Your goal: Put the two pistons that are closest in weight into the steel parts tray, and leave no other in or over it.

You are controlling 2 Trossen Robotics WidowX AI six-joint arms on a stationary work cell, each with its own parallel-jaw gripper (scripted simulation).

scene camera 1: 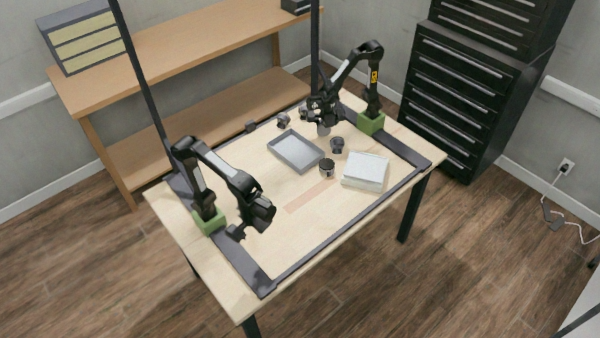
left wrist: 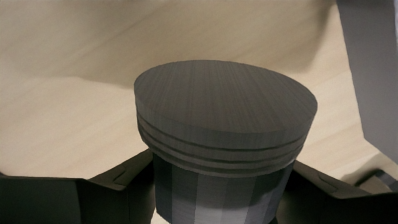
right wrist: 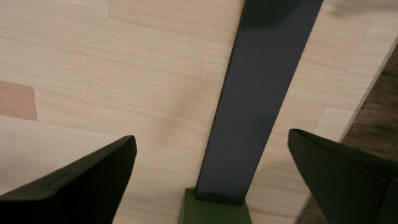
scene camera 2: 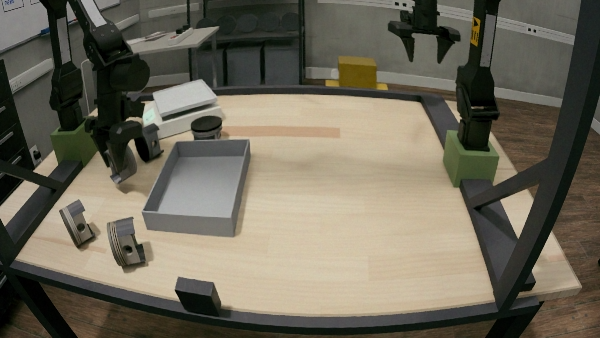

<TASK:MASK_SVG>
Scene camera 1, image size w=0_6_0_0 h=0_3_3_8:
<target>right gripper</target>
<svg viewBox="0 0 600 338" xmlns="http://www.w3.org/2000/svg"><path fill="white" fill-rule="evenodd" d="M225 235L236 243L240 243L242 240L246 241L248 234L244 230L247 227L252 226L259 234L263 234L274 221L266 223L250 212L241 211L237 206L236 210L240 213L238 217L241 218L242 222L238 226L231 223L225 229Z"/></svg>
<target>steel parts tray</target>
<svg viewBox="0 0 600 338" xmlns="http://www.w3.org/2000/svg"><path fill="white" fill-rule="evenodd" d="M289 128L267 142L267 149L299 175L302 175L319 163L321 159L325 158L326 152L293 128Z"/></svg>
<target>white scale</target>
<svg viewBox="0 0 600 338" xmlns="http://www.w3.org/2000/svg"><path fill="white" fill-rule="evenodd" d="M350 151L340 184L381 193L389 158L354 150Z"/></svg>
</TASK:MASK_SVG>
